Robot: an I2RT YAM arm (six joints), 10 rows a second.
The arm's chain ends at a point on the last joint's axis. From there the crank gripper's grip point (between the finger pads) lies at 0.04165 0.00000 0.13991 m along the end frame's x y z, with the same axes.
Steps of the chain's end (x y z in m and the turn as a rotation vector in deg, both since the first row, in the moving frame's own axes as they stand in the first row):
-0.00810, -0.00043, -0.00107, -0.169, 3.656, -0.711
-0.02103, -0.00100, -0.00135, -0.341, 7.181, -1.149
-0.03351, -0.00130, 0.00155, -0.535, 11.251, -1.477
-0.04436, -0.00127, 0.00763, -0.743, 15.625, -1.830
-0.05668, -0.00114, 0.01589, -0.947, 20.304, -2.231
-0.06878, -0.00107, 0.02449, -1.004, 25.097, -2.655
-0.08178, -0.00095, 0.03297, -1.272, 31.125, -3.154
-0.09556, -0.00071, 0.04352, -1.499, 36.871, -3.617
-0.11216, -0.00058, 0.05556, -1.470, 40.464, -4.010
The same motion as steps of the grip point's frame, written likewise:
0.00074, -0.00059, -0.00401, -0.169, 3.656, -0.711
-0.00387, -0.00119, -0.00765, -0.341, 7.181, -1.149
-0.00701, -0.00146, -0.00926, -0.535, 11.251, -1.477
-0.00822, -0.00147, -0.00876, -0.743, 15.625, -1.830
-0.01072, -0.00154, -0.00726, -0.947, 20.304, -2.231
-0.01338, -0.00212, -0.00638, -1.004, 25.097, -2.655
-0.01548, -0.00246, -0.00869, -1.272, 31.125, -3.154
-0.01997, -0.00283, -0.00944, -1.499, 36.871, -3.617
-0.03138, -0.00364, -0.00490, -1.470, 40.464, -4.010

